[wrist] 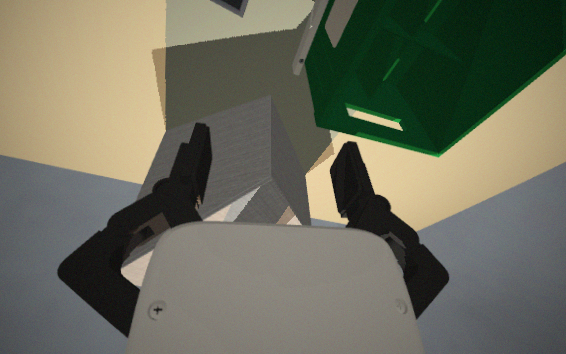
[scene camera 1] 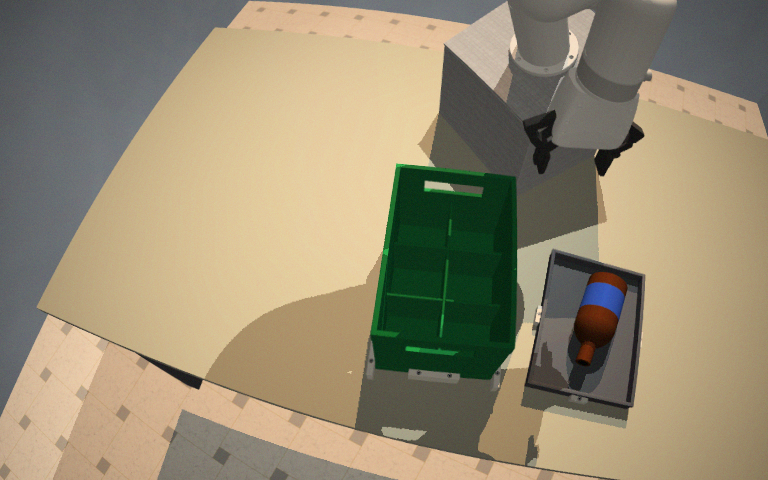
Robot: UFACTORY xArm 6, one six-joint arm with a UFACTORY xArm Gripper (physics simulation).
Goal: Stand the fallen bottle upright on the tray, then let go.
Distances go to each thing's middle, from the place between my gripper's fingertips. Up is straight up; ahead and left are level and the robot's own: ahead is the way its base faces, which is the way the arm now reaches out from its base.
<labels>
I see my gripper 220 mm above the brown bottle (scene camera 1: pixel 595 325), 130 mm short of it and 120 mm to the right of it.
</labels>
